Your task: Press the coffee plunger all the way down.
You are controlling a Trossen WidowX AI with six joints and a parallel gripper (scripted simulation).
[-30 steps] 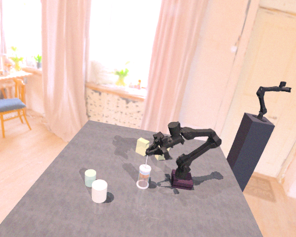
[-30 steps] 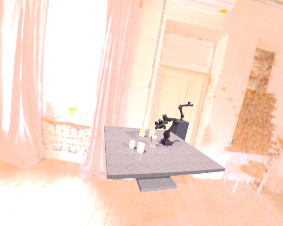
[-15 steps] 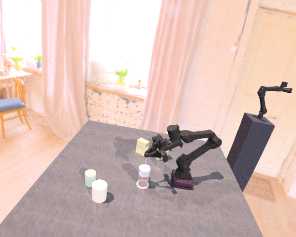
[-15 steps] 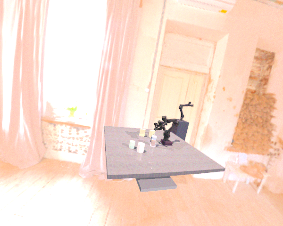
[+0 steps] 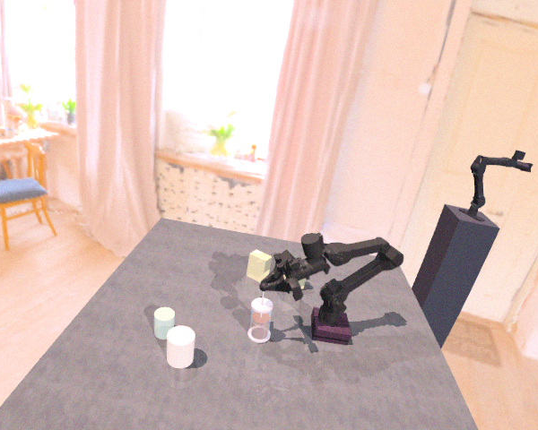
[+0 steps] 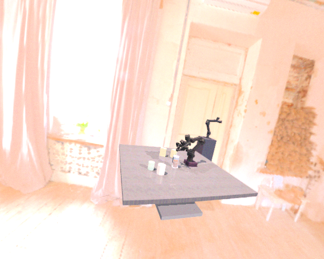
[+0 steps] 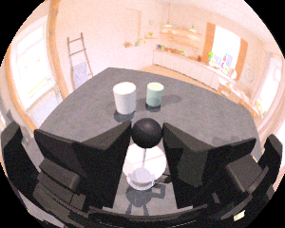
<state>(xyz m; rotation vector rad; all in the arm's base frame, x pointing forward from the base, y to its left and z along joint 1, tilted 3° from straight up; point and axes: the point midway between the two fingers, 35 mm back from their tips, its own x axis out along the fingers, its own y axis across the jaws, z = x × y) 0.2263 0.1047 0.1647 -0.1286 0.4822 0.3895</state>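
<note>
Right now the coffee press is 110 mm below my gripper tip, 20 mm to the right of it and 10 mm behind it. Also, from my gripper tip: white cylinder 200 mm ahead, 170 mm to the left, 160 mm below.
</note>
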